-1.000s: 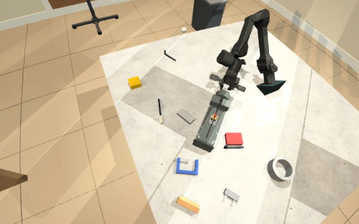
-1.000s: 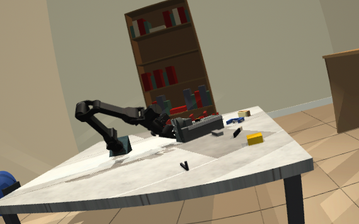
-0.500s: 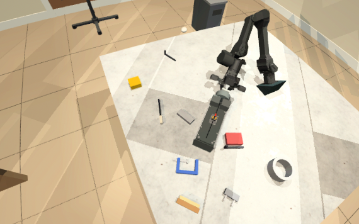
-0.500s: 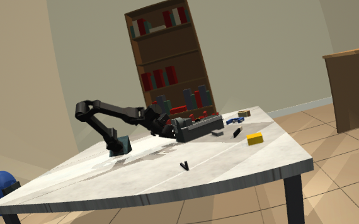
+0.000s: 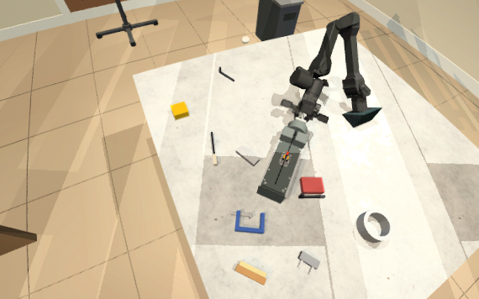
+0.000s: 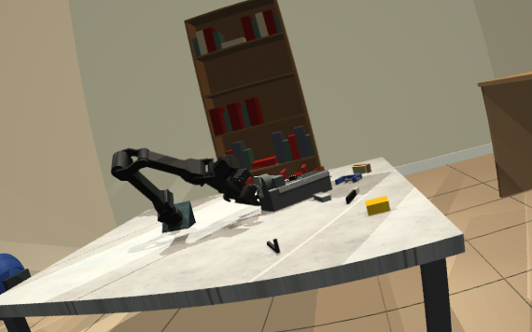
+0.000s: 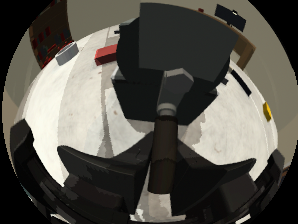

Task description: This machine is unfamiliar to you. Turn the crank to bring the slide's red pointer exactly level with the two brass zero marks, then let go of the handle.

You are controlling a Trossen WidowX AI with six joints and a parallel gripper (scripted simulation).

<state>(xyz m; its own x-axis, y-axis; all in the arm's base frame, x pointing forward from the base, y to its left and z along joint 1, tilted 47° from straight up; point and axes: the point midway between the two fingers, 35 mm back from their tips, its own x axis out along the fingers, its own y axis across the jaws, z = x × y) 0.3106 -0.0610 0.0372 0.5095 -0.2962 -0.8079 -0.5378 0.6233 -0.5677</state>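
My gripper tip is now 20 mm past the crank handle, 10 mm to the left of it and 30 mm below it. From my gripper tip the other things lie so: grey block: 210 mm ahead, 10 mm to the right, 20 mm below; red pointer: 120 mm ahead, 80 mm to the left, 50 mm above; red block: 80 mm ahead, 200 mm to the left, 20 mm below.
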